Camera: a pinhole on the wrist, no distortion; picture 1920 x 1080 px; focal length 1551.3 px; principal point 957.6 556.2 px. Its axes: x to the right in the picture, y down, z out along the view. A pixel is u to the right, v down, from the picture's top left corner.
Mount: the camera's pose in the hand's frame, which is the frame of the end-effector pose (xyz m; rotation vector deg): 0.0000 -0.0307 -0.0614 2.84 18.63 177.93
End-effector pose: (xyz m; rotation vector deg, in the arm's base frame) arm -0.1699 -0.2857 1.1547 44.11 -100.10 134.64
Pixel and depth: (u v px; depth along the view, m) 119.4 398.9 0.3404
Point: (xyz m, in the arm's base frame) -0.2807 -0.5872 1.2383
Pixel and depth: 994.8 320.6 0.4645
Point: -0.1018 -0.6801 1.1194
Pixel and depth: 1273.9 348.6 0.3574
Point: -0.0609 -0.5620 1.1061
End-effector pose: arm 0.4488 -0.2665 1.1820 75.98 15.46 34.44
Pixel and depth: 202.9 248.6 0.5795
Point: 0.8895 -0.4657 1.5281
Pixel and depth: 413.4 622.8 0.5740
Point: 0.8697 -0.5492 1.3916
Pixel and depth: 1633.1 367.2 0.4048
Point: 0.4580 -0.6150 1.3377
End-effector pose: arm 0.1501 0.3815 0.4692 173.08 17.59 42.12
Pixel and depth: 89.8 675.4 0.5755
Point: 0.6820 0.4250 0.1805
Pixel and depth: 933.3 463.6 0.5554
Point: 0.4127 0.2867 0.0672
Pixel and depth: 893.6 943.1 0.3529
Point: 0.3014 0.4385 0.2097
